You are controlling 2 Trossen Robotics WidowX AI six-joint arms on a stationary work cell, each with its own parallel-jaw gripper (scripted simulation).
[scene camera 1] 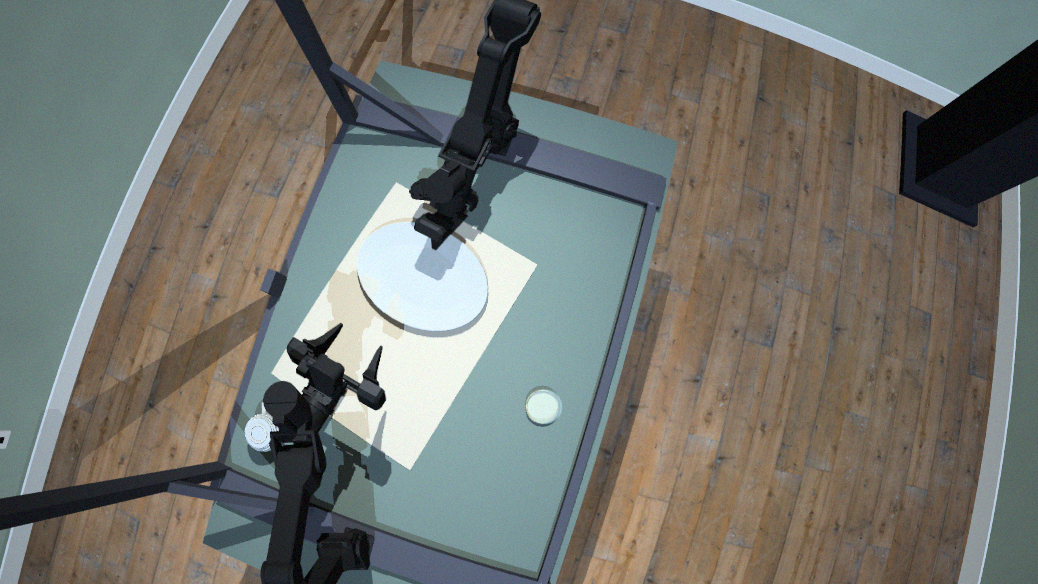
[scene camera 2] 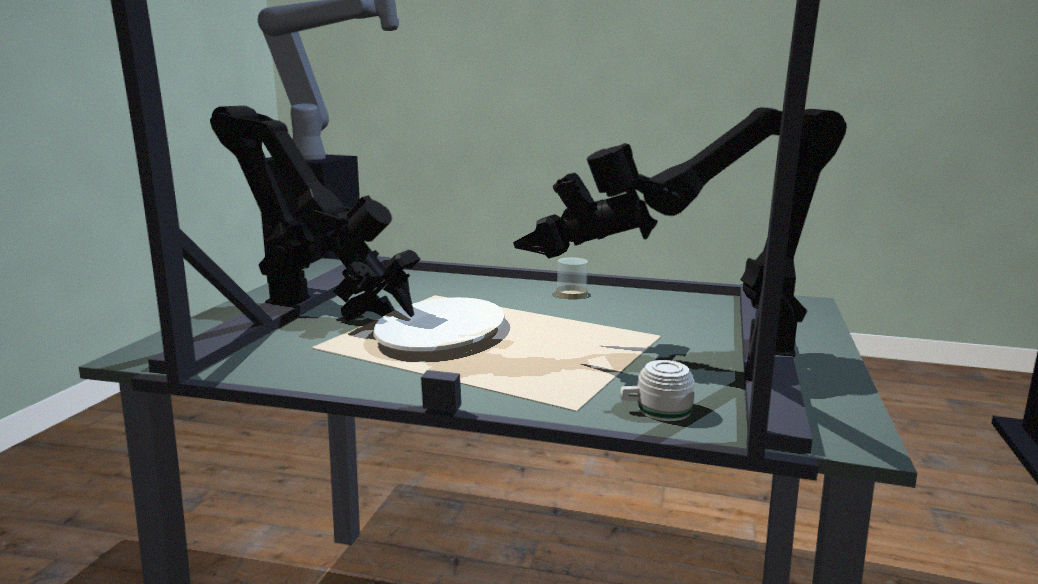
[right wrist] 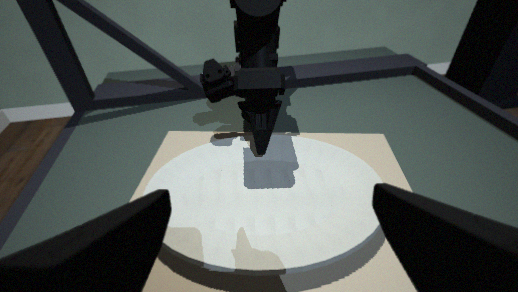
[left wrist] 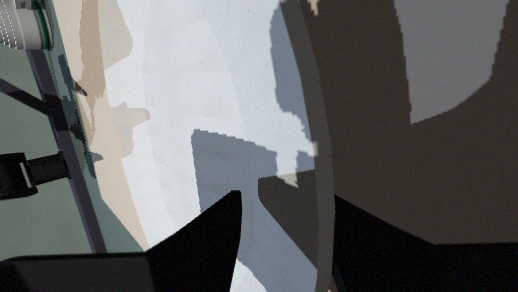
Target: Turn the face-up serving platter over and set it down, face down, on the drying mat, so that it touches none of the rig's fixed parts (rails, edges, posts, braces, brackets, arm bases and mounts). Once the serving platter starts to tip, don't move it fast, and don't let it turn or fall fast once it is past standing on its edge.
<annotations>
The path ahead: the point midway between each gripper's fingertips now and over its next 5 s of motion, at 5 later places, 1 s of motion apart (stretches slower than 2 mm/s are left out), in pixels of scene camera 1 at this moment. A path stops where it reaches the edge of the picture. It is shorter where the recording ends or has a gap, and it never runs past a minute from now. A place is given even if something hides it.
My left gripper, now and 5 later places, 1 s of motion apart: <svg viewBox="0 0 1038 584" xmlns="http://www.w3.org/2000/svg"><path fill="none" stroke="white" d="M437 245L433 239L418 247L400 266L380 293L364 322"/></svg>
My right gripper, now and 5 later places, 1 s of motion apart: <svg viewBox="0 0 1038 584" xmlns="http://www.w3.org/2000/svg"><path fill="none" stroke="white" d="M361 335L360 337L358 340L349 371L347 392L348 405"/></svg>
</annotations>
